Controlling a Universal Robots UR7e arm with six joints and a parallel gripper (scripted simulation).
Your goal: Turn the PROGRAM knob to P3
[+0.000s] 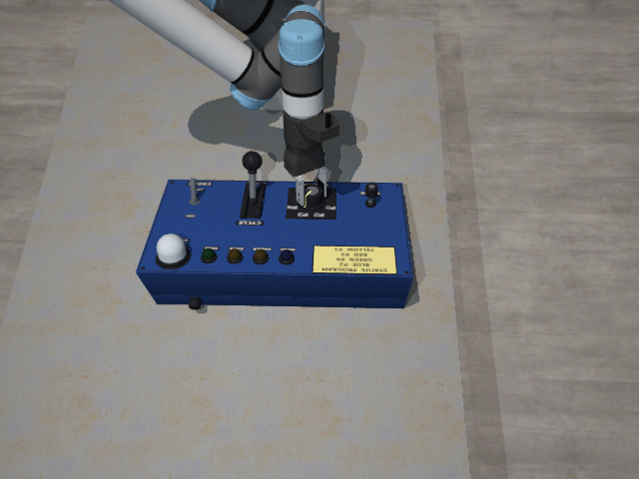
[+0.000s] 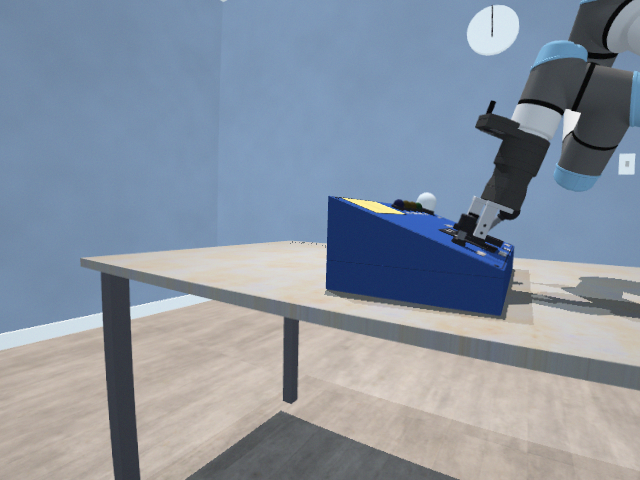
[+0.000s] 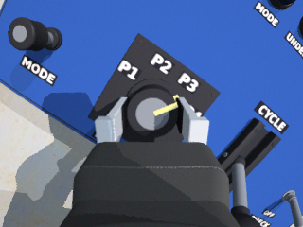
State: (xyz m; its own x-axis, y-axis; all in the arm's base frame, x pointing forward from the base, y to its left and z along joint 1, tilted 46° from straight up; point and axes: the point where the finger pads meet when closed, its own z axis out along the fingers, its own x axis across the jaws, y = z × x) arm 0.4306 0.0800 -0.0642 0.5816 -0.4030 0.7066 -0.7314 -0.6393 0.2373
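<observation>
Now: hand 1 cm short of the black program knob, 1 cm to the left of it and 1 cm above it. The rest, counted from my hand: ball-topped lever: 1 cm behind, 12 cm to the right; then blue console: 4 cm ahead, 6 cm to the right, 3 cm below; then mode knob: 1 cm behind, 12 cm to the left.
</observation>
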